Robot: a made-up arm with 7 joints.
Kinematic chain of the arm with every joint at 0, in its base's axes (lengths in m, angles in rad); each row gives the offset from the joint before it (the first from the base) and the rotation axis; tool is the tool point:
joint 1: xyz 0 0.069 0 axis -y
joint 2: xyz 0 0.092 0 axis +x
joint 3: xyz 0 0 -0.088 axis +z
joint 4: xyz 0 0 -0.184 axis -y
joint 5: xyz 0 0 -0.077 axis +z
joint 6: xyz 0 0 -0.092 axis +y
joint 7: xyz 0 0 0 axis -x
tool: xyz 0 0 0
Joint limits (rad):
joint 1: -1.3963..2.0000
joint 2: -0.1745..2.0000
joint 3: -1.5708..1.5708
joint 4: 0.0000..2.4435
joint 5: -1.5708..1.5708
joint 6: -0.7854..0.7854
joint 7: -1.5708..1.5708
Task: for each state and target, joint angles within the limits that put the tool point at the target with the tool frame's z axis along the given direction. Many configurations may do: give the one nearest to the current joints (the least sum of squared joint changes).
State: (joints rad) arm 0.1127 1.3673 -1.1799 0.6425 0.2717 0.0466 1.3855
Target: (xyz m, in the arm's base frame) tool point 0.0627 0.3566 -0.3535 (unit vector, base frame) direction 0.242 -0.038 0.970
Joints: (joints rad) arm 0.0367 0.7761 -1.1447 0.7915 0.0037 0.2071 0.5452
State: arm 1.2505 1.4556 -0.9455 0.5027 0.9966 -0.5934 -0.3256
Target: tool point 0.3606 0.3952 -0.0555 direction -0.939 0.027 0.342
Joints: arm 1.3862 0.7131 -1.3839 0.3788 0.7076 -0.0555 0.4311
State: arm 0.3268 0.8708 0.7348 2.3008 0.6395 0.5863 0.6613
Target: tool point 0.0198 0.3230 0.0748 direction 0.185 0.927 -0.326
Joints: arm 0.8841 1.2395 0.8677 2.4415 1.1412 -0.1845 0.5692
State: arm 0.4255 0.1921 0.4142 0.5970 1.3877 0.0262 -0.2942
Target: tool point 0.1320 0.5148 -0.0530 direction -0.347 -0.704 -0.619
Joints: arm 0.4200 0.9802 0.8478 1.0858 1.3639 -0.0908 0.1112
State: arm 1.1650 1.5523 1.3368 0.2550 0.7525 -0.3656 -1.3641
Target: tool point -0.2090 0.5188 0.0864 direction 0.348 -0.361 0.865
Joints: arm 1.2898 1.9171 1.2993 0.5855 0.5293 -0.4099 -1.4017
